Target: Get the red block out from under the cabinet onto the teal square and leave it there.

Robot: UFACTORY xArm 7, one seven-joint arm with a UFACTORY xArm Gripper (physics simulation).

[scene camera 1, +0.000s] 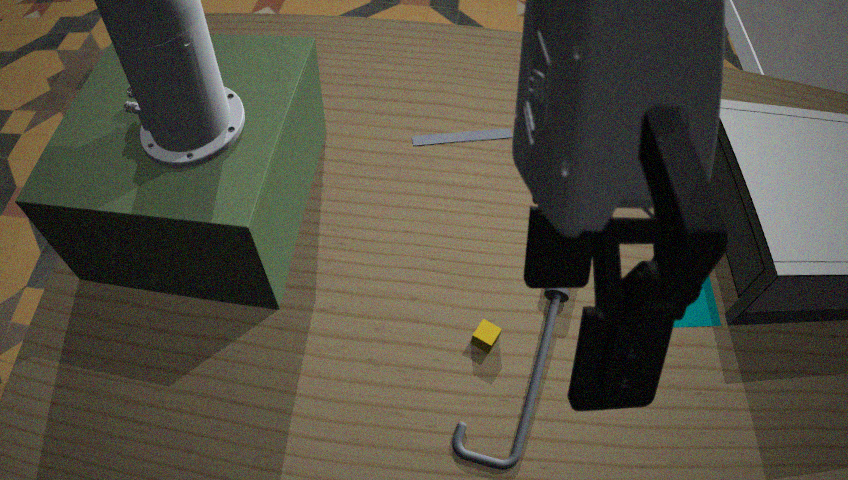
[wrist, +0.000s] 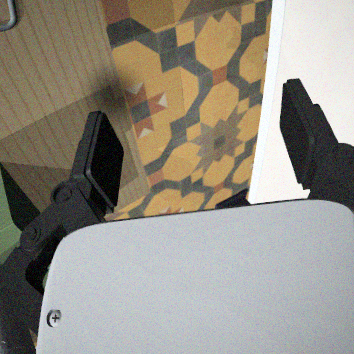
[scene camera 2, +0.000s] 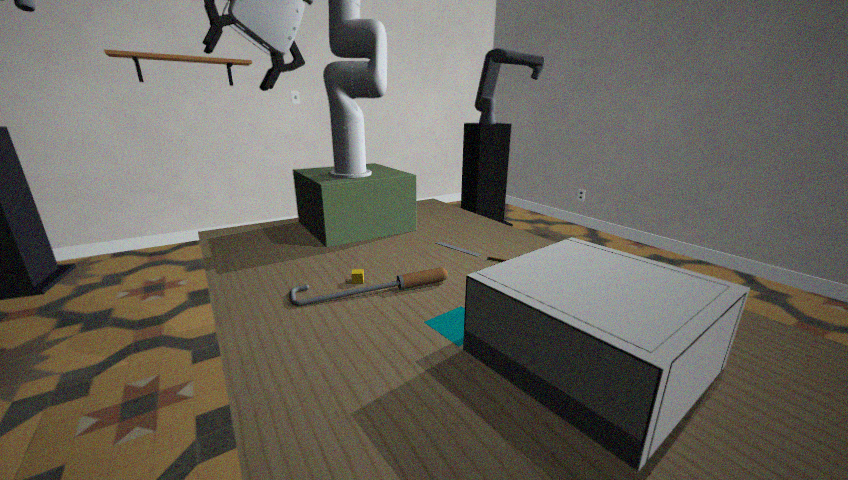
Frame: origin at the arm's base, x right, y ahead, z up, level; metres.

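Seen in the pictures: gripper, fingertip midpoint: (scene camera 1: 579,336) (wrist: 194,115) (scene camera 2: 236,71); arm's base, origin of the base link: (scene camera 1: 192,126) (scene camera 2: 350,174).
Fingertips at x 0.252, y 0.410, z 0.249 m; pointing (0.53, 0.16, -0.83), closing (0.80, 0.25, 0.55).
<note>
Offsets run from my fingertips to a thing's middle. "*": to the spot under its first point.
The red block does not show in any view. The white-topped cabinet @(dx -0.468, dy +0.373, dz -0.361 m) (scene camera 1: 791,196) (scene camera 2: 601,297) stands on the table, its underside dark. The teal square @(* dx -0.301, dy +0.236, dz -0.428 m) (scene camera 1: 697,310) (scene camera 2: 447,325) lies by the cabinet, partly hidden by my gripper in scene camera 1 and by the cabinet in scene camera 2. A hooked grey rod @(dx -0.204, dy +0.009, dz -0.416 m) (scene camera 1: 538,368) (scene camera 2: 357,291) with a wooden handle @(dx -0.308, dy +0.039, dz -0.411 m) (scene camera 2: 423,277) lies on the table; its hook @(* dx -0.042, dy -0.026, dz -0.418 m) (wrist: 13,21) shows at the wrist view's top left corner. My gripper (scene camera 1: 586,344) (scene camera 2: 236,69) (wrist: 194,115) is open and empty, high above the table.
A small yellow cube @(dx -0.183, dy -0.033, dz -0.416 m) (scene camera 1: 486,334) (scene camera 2: 357,276) lies beside the rod. A flat grey strip @(dx -0.489, dy -0.139, dz -0.428 m) (scene camera 1: 461,137) (scene camera 2: 458,249) lies farther back, near a thin brown piece @(dx -0.587, dy +0.024, dz -0.425 m) (scene camera 2: 495,259). The green base block (scene camera 1: 291,154) (scene camera 2: 370,208) carries my arm. A black pedestal (scene camera 2: 486,172) stands behind.
</note>
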